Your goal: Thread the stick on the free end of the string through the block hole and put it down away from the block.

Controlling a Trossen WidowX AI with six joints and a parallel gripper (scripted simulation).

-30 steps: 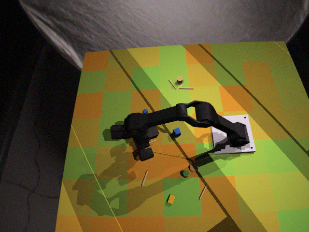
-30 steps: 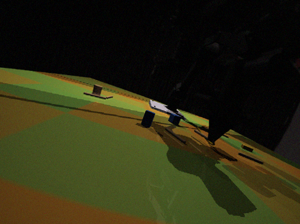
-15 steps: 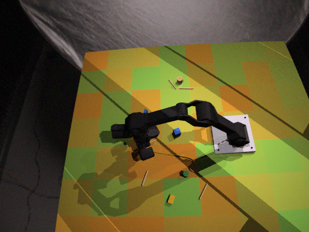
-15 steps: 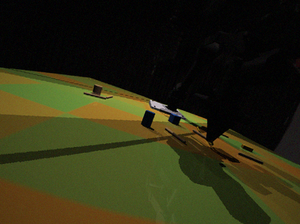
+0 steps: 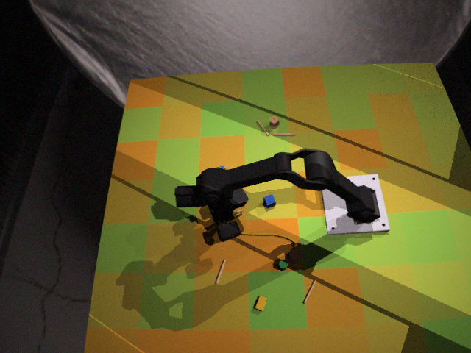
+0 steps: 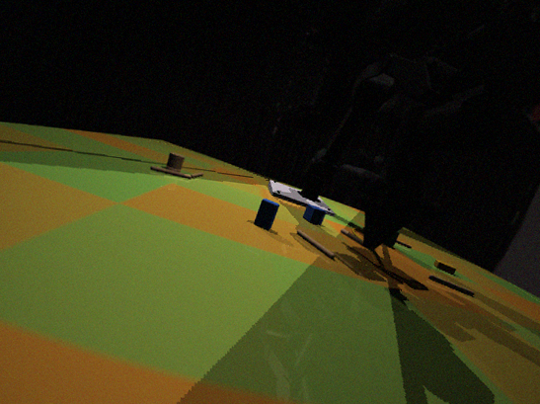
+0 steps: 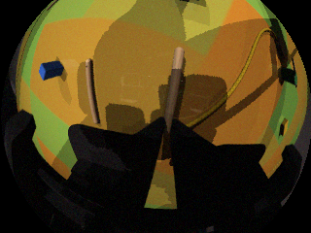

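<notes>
My gripper tip is 9 cm to the left of the loose stick, 1 cm past it and 1 cm above it. From my gripper tip the other things lie so: round wooden button 20 cm behind, 15 cm to the left, 1 cm below; then thin wooden stick 1 cm behind; then green cylinder 18 cm to the left, 15 cm behind.
</notes>
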